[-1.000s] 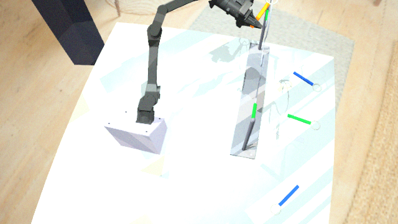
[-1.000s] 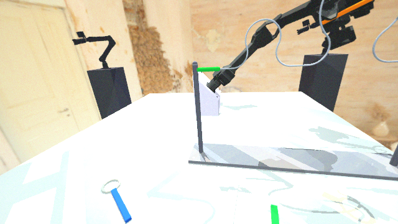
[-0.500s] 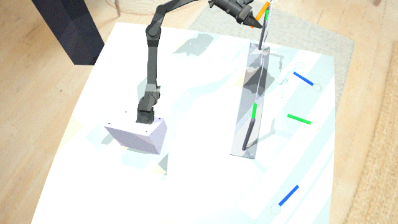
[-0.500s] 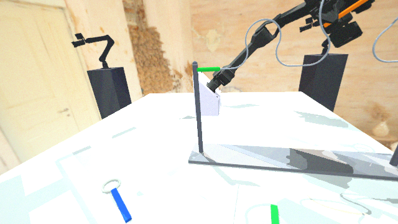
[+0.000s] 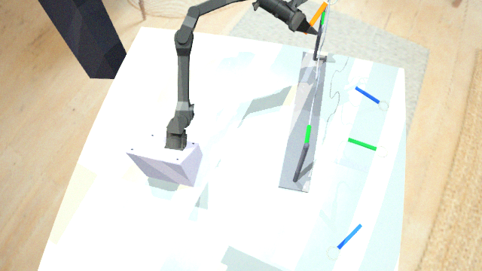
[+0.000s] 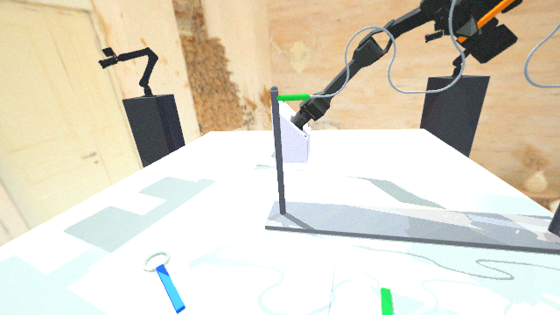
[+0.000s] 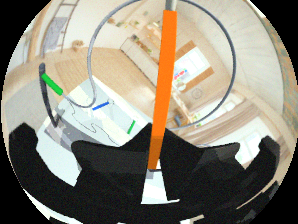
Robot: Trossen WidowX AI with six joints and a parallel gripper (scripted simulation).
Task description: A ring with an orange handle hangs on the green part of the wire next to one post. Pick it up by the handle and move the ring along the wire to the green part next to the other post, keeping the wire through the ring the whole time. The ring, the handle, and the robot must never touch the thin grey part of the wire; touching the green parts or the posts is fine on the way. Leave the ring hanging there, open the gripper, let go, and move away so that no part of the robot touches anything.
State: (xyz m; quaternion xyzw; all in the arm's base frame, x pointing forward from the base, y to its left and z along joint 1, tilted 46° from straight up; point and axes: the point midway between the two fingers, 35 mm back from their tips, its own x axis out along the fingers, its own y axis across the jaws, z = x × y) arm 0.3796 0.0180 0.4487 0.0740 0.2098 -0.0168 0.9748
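The orange-handled ring lies 70 mm above my gripper tip, 50 mm to the left of it and 10 mm ahead of it.
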